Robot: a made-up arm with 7 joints.
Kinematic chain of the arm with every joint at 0, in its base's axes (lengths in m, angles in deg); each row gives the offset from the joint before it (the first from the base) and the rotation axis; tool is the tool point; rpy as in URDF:
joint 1: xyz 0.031 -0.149 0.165 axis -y
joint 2: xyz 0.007 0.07 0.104 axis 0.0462 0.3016 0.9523
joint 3: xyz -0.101 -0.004 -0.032 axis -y
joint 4: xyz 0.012 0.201 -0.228 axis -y
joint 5: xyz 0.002 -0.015 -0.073 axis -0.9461 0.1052 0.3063
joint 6: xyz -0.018 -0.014 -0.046 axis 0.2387 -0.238 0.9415
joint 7: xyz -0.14 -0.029 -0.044 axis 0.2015 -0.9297 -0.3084
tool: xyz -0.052 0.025 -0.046 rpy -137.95 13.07 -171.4
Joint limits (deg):
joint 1: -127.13..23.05
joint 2: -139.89..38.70
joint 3: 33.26..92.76
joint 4: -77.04..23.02
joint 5: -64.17..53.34
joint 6: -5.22..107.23
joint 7: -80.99..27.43
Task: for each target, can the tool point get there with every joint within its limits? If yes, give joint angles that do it. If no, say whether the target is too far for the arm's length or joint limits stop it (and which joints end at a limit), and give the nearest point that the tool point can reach.
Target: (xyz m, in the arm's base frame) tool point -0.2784 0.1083 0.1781
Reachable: yes | joints -109.50 21.69 76.46 -57.78 -39.77 81.17 -63.76
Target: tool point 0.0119 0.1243 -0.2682
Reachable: yes | joints -81.50 -11.74 82.61 11.45 -40.55 12.50 6.91
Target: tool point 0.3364 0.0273 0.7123
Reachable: no: joint limits stop it (at a limit: joint 1, joint 3, joint 4, joint 5) | nearest point 0.3089 0.0107 0.6497 | short by 0.070 m
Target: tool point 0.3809 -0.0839 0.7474
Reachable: no: joint limits stop it (at a limit: joint 1, joint 3, joint 4, joint 5) | nearest point 0.3284 -0.0889 0.6562 | short by 0.105 m
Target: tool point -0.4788 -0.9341 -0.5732
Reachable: no: too far | nearest point -0.1964 -0.4777 -0.1642 | short by 0.675 m
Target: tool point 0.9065 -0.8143 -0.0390
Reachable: no: too far | nearest point 0.4755 -0.4589 0.0614 | short by 0.568 m
